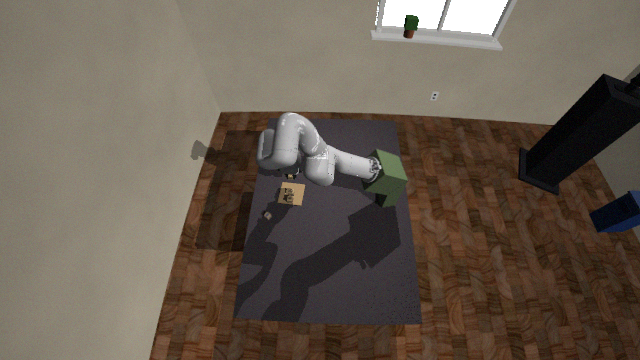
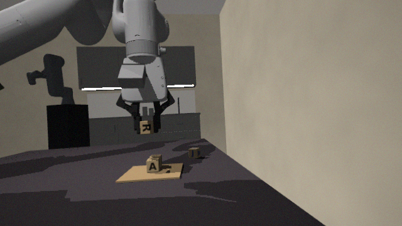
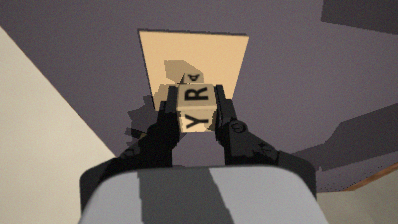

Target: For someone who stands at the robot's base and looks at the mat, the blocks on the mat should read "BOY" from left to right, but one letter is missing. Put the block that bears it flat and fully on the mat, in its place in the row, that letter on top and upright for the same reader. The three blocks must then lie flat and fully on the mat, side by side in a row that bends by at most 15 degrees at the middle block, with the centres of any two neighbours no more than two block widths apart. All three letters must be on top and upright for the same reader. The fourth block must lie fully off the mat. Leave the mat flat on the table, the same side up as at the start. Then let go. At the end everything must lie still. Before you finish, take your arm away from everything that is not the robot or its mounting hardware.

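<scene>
My hand is 120 mm above the tan mat, 50 mm to the right of it and 20 mm past it.
</scene>
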